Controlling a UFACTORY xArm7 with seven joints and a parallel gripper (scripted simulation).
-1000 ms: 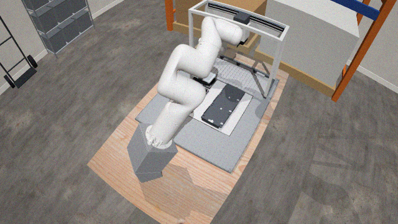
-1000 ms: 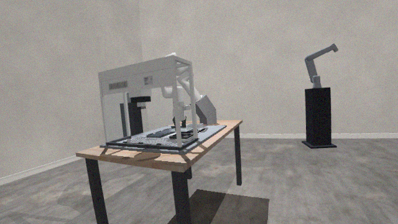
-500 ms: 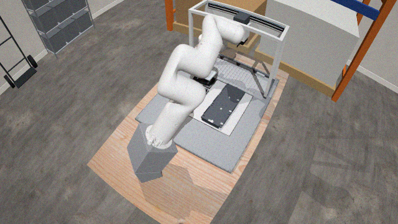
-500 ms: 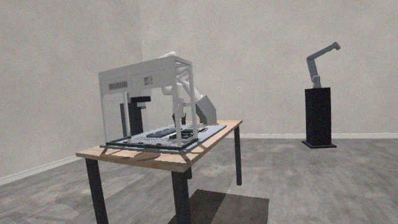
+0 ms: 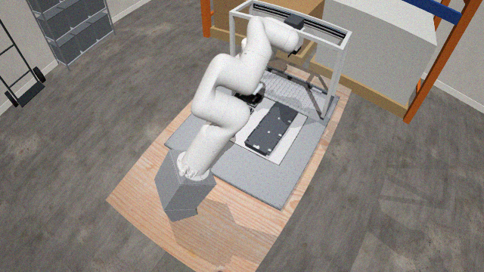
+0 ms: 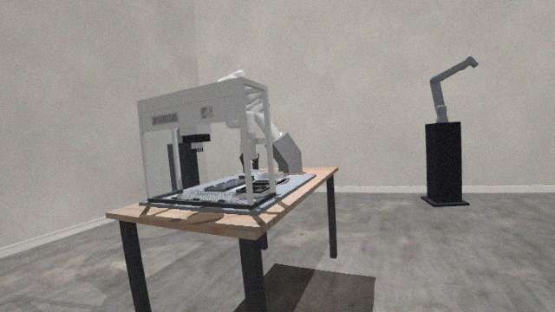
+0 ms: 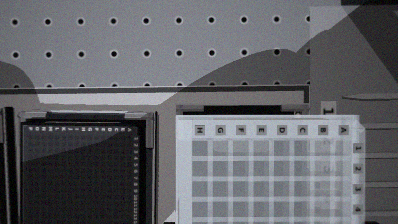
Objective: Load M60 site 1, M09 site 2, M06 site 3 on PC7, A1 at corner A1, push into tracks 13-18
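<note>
Now: the dark plate carrier PC7 160 mm behind my hand, 180 mm to the right of it and 90 mm below it. The rest, counted from my hand: clear plate: 10 mm below; white apron: 140 mm behind, 100 mm to the right, 110 mm below; deep-well block M09: 110 mm behind, 20 mm to the left, 90 mm below.
</note>
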